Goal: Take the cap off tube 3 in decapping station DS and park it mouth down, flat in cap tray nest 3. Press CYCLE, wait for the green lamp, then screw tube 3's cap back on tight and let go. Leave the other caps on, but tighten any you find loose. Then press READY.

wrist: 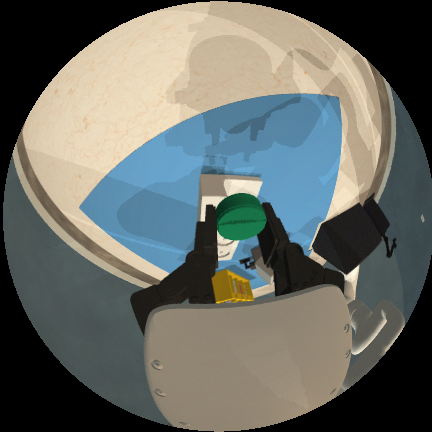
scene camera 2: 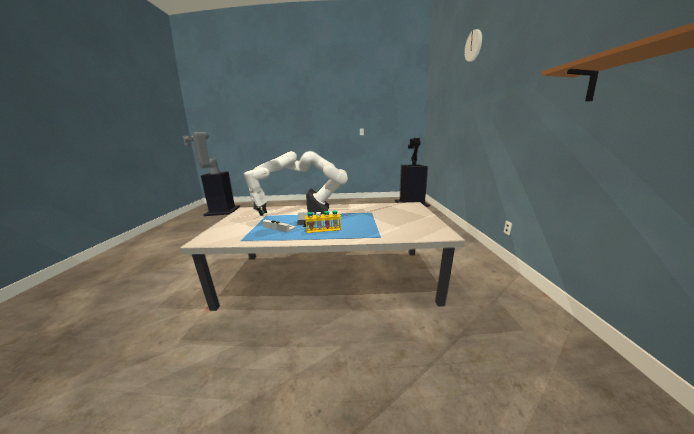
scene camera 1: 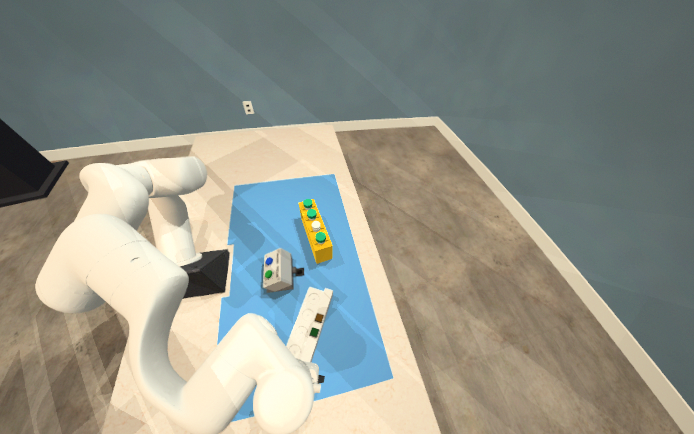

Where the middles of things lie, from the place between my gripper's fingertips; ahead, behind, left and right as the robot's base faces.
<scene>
The grey lamp box (scene camera 1: 278,265) is 29 cm to the left of my hand, 4 cm below it and 2 cm ahead of it.
</scene>
